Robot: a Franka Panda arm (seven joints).
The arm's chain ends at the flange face. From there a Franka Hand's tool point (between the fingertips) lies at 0.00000 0.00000 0.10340 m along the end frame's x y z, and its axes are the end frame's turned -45 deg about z.
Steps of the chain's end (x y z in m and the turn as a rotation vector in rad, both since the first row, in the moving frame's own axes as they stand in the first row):
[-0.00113 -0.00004 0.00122 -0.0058 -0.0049 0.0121]
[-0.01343 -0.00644 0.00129 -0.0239 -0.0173 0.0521]
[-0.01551 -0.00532 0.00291 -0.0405 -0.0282 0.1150]
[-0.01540 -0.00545 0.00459 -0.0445 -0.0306 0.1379]
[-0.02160 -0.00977 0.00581 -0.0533 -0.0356 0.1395]
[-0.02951 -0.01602 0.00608 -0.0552 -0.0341 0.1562]
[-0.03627 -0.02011 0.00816 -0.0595 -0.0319 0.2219]
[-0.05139 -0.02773 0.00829 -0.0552 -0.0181 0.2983]
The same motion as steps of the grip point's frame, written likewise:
[-0.00155 -0.00077 0.00122 -0.0006 -0.0076 0.0121]
[-0.00797 -0.01365 0.00125 -0.0047 -0.0291 0.0521]
[-0.01227 -0.01412 0.00278 -0.0087 -0.0486 0.1150]
[-0.01258 -0.01411 0.00444 -0.0098 -0.0531 0.1379]
[-0.01493 -0.02135 0.00560 -0.0125 -0.0629 0.1395]
[-0.01616 -0.03117 0.00586 -0.0149 -0.0631 0.1562]
[-0.01827 -0.03860 0.00793 -0.0195 -0.0646 0.2219]
[-0.02241 -0.05407 0.00812 -0.0262 -0.0518 0.2983]

